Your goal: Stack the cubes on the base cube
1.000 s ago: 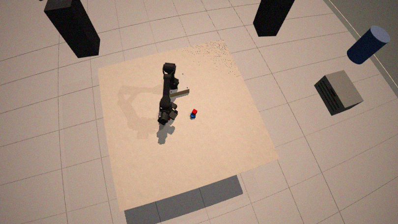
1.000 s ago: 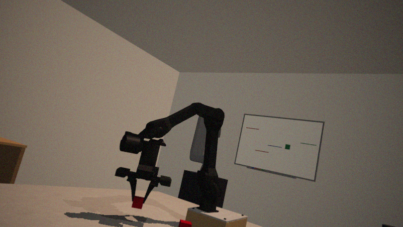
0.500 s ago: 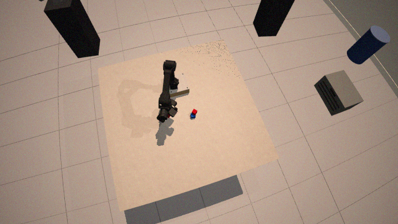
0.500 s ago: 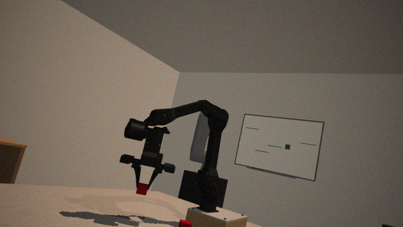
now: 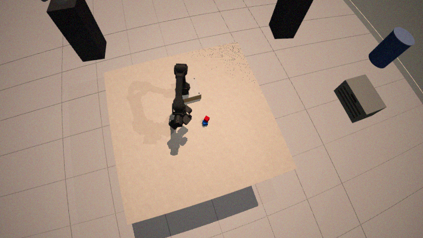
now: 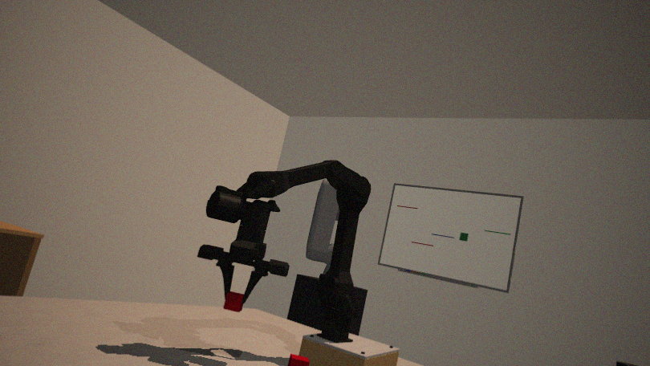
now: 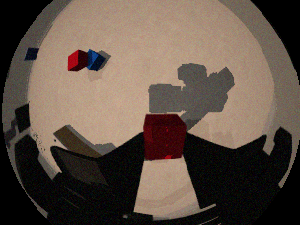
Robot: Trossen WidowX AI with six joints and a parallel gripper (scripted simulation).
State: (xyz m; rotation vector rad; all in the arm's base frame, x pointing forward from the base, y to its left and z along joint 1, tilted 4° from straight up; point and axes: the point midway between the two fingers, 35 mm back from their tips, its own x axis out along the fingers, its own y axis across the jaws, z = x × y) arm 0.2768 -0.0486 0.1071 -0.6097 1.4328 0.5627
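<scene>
Now: gripper tip 10 mm past the blue cube, 180 mm to the right of it and 110 mm above it. From my gripper tip the other things lie so: red cube (right at my gripper tip).
</scene>
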